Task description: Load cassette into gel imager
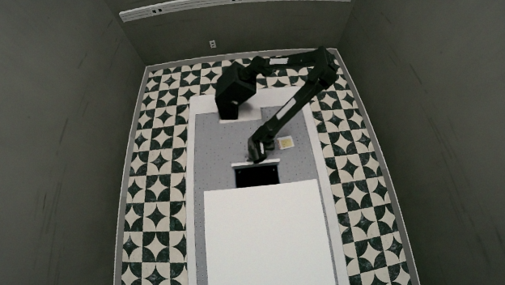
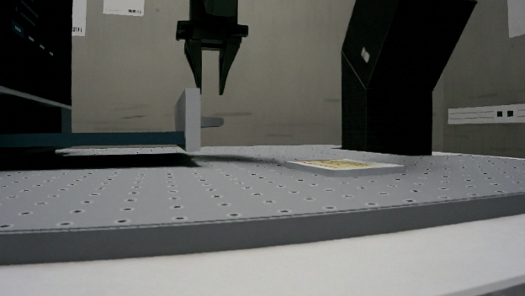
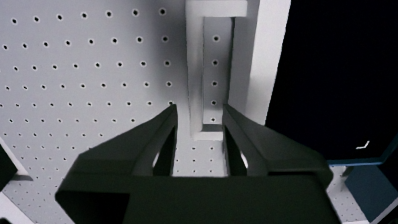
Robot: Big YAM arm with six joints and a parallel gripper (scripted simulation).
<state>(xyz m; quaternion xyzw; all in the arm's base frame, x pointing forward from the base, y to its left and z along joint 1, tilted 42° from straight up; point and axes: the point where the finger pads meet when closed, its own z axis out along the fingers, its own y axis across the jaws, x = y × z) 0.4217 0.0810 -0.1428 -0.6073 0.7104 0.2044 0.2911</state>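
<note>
Right now my hand is 21 cm to the right of the cassette FINISHED, 10 cm above it and 8 cm past it. The rest, counted from my hand: drawer 15 cm ahead, 6 cm below, 1 cm to the right.
</note>
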